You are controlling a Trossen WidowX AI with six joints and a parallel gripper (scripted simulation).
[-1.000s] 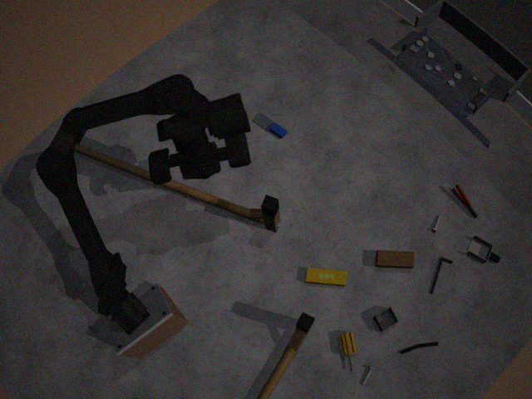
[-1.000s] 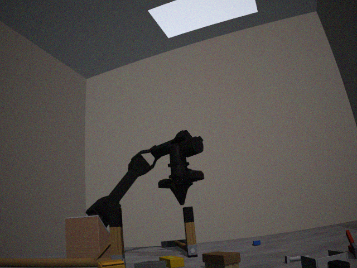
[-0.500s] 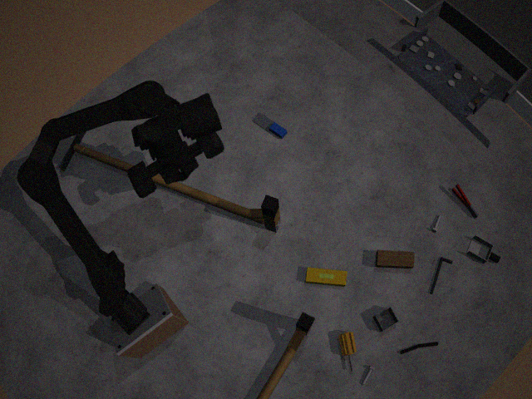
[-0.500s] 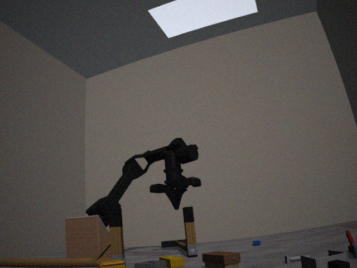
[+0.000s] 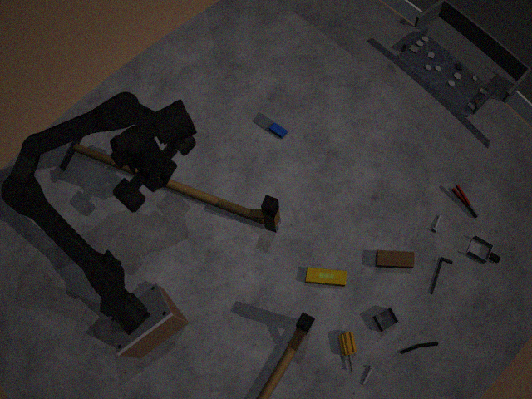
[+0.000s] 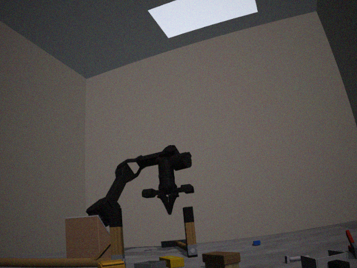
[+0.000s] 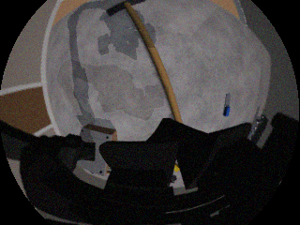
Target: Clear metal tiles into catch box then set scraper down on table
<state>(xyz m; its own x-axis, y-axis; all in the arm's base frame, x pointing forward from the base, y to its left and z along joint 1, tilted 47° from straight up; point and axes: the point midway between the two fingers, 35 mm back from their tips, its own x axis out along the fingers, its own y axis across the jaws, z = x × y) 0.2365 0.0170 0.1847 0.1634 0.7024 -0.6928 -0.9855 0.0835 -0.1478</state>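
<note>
My gripper tip is 20 mm short of the long scraper, 70 mm to the right of it and 80 mm above it. From my gripper tip the other things lie so: grey box 110 mm ahead, 530 mm to the right, 130 mm below; then yellow-handled tool 10 mm ahead, 500 mm to the right, 120 mm below; then yellow block 90 mm ahead, 370 mm to the right, 120 mm below.
</note>
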